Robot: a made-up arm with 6 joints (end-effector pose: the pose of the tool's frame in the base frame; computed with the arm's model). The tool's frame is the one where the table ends. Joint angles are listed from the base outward.
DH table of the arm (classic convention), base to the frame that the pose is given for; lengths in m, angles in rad. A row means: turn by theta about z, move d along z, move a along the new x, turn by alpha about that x. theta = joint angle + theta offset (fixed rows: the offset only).
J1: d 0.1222, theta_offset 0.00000, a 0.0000, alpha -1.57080
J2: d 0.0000, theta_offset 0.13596, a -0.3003, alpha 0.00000
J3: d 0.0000, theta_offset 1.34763, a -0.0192, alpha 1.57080
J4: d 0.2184, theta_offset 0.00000, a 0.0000, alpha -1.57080
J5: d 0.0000, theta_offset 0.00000, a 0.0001, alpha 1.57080
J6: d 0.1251, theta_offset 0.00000, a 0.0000, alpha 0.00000
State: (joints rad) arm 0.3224 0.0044 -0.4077 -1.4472 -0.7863 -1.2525
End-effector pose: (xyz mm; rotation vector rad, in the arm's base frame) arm -66.6 70.3 335.3 -1.1028 -0.7289 -1.6661
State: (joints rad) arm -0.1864 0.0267 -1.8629 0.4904 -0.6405 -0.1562
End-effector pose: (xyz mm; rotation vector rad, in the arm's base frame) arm -484.4 55.6 440.6 0.0580 -0.9637 0.1902
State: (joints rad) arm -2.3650 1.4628 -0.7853 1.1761 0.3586 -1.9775
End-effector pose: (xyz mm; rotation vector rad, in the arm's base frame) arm -177.3 -231.1 237.5 1.6736 2.0035 -1.1687
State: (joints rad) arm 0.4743 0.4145 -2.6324 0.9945 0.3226 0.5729
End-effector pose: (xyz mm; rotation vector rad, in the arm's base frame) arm -442.2 -189.5 531.1 -0.5923 -0.3985 1.8713
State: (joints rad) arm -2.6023 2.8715 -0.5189 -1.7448 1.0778 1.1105
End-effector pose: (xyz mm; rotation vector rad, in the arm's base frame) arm -183.9 16.5 -75.4 -1.4785 -1.4905 -0.5672
